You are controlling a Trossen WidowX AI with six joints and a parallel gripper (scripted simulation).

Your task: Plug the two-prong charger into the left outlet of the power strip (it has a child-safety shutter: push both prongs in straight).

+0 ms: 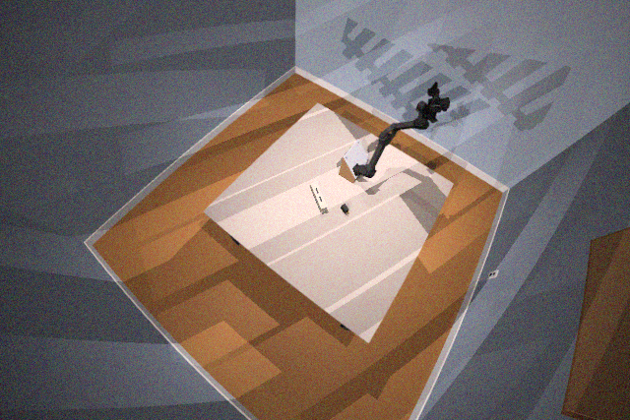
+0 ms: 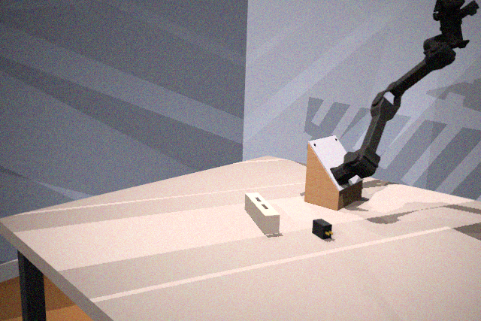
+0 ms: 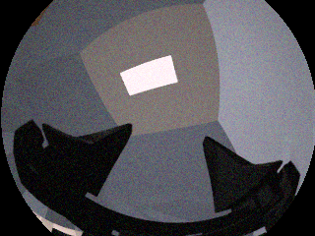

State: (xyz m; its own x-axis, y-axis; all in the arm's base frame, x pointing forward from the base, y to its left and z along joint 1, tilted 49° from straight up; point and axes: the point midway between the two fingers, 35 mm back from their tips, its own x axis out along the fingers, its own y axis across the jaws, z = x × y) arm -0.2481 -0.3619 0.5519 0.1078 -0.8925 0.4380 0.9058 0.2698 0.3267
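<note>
The charger is 74 cm below my gripper tip, 54 cm ahead of it and 6 cm to the right of it.
</note>
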